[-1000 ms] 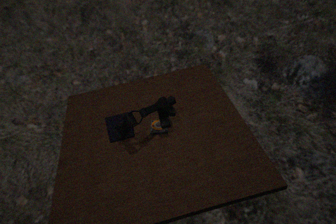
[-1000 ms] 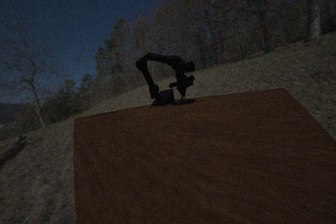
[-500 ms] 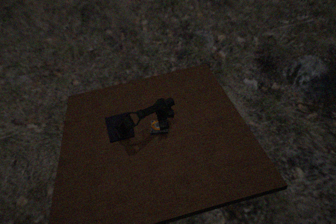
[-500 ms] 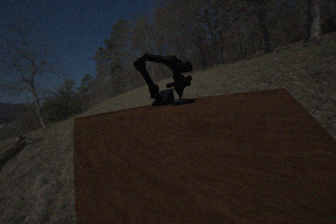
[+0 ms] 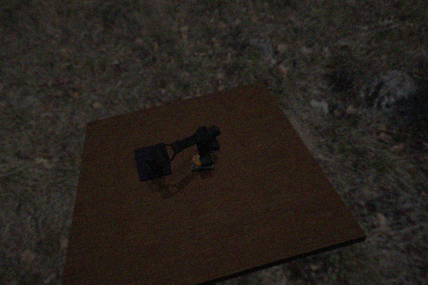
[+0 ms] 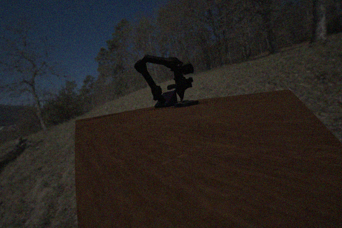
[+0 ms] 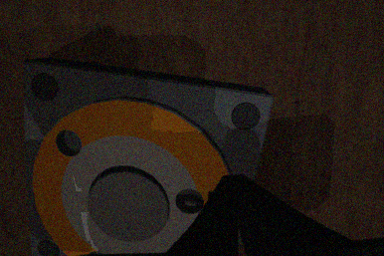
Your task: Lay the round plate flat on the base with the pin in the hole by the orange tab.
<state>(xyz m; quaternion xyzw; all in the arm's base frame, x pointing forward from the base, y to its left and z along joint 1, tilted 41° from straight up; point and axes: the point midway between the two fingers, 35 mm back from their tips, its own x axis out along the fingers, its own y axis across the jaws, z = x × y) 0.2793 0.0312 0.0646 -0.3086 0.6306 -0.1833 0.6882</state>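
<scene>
Now: gripper tip 5 cm to the right of the base, 3 cm above it and 2 cm past it.
</scene>
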